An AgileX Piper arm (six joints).
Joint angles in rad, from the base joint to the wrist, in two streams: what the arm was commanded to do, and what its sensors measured. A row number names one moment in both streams.
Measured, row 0:
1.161, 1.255, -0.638, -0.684, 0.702, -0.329
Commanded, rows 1 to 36:
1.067, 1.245, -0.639, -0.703, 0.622, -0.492
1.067, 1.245, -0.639, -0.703, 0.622, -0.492
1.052, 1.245, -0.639, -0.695, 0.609, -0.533
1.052, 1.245, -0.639, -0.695, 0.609, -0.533
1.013, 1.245, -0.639, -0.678, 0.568, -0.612
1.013, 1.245, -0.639, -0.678, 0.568, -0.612
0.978, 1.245, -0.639, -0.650, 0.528, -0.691
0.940, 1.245, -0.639, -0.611, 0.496, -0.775
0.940, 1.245, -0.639, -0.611, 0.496, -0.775
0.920, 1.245, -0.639, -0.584, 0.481, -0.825
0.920, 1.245, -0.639, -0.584, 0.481, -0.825
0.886, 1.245, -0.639, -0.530, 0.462, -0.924
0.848, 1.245, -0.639, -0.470, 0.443, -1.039
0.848, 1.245, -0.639, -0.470, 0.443, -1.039
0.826, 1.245, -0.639, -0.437, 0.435, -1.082
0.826, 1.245, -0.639, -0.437, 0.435, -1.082
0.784, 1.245, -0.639, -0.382, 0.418, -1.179
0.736, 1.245, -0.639, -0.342, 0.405, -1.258
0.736, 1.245, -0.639, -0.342, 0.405, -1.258
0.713, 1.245, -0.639, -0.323, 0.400, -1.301
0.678, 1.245, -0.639, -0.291, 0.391, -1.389
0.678, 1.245, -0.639, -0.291, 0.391, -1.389
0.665, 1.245, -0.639, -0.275, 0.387, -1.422
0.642, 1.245, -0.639, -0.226, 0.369, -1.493
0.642, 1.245, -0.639, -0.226, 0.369, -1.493
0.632, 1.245, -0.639, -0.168, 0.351, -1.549
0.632, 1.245, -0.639, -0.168, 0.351, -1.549
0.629, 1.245, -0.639, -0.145, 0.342, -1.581
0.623, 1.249, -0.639, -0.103, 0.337, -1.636
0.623, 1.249, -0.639, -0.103, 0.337, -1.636
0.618, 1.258, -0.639, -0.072, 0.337, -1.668
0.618, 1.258, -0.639, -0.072, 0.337, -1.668
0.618, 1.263, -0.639, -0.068, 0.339, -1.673
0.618, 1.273, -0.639, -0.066, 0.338, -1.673
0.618, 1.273, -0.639, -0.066, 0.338, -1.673
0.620, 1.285, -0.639, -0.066, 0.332, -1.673
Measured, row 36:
0.626, 1.281, -0.638, -0.080, 0.399, -1.657
